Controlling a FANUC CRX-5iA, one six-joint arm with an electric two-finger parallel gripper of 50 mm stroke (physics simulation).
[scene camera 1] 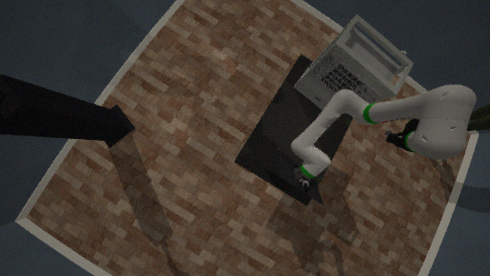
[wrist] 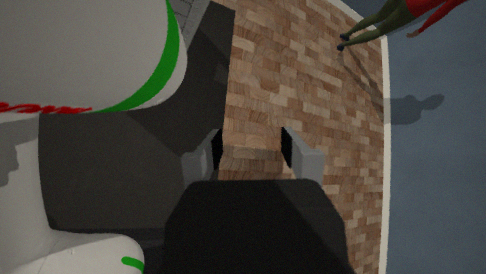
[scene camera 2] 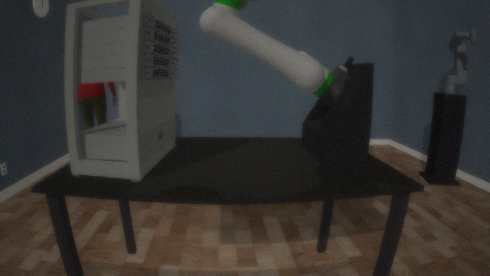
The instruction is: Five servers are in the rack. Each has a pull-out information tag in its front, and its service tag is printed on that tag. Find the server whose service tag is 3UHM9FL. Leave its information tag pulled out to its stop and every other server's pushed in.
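Frame: origin at the arm's base, x left, y up, z ahead, level; metres.
Seen in the pictures: gripper, between the fingertips: (scene camera 1: 392,134) (wrist: 251,140) (scene camera 2: 241,6); arm's base, origin of its link: (scene camera 1: 301,176) (scene camera 2: 335,93).
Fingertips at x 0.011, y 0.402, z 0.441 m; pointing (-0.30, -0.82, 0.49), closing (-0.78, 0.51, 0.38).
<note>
Offsets run from my fingertips to a thing's top centre. "*": to the spot under its first point. Level surfaces: height alone.
The light grey server rack {* dx +0.545, dy -0.402, dz +0.179 m} (scene camera 1: 311,76) (scene camera 2: 132,120) stands at one end of the black table; a sliver of the rack (wrist: 199,22) also shows at the top of the wrist view. The five servers {* dx +0.371, dy -0.208, dz +0.202 m} (scene camera 1: 344,79) (scene camera 2: 161,50) are stacked in its upper part, their fronts facing along the table. Their information tags are too small and dim to read, and I cannot tell how far each one is in or out. My gripper (wrist: 251,140) (scene camera 1: 389,136) is open and empty, high up beside the table's long edge and well apart from the rack.
The black table {dy -0.678 m} (scene camera 1: 277,122) (scene camera 2: 240,175) (wrist: 110,170) carries the rack and, at its other end, the black wedge-shaped stand (scene camera 2: 345,120) of my arm. A person (wrist: 395,17) (scene camera 2: 93,102) in red and green stands beyond the table. Another robot (scene camera 2: 460,60) stands on a pedestal (scene camera 2: 446,140) farther off.
</note>
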